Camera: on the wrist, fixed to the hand. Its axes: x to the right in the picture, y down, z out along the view.
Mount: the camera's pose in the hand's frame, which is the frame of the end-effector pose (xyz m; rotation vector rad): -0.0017 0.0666 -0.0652 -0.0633 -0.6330 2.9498
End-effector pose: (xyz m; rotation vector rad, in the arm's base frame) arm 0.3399 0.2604 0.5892 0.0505 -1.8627 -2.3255
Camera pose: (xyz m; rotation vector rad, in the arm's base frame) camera 0.3568 0.1836 0.6393 -1.7638 -0.1273 0.0320
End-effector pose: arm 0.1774 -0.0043 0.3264 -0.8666 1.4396 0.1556
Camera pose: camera 0.0866 0.0038 0.3068 1.7702 0.8080 2.2073
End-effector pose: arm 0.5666 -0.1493 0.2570 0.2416 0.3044 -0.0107
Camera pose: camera 0.5488 -0.0692 0.2127 0.3941 -0.9253 2.7636
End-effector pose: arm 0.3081 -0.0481 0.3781 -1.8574 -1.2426 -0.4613
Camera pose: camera 0.3755 -0.1120 0.3861 -1.7167 1.8116 1.6088
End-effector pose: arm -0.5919 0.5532 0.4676 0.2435 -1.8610 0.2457
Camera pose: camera -0.5513 0.6359 0.4821 2.0949 0.7583 -1.4800
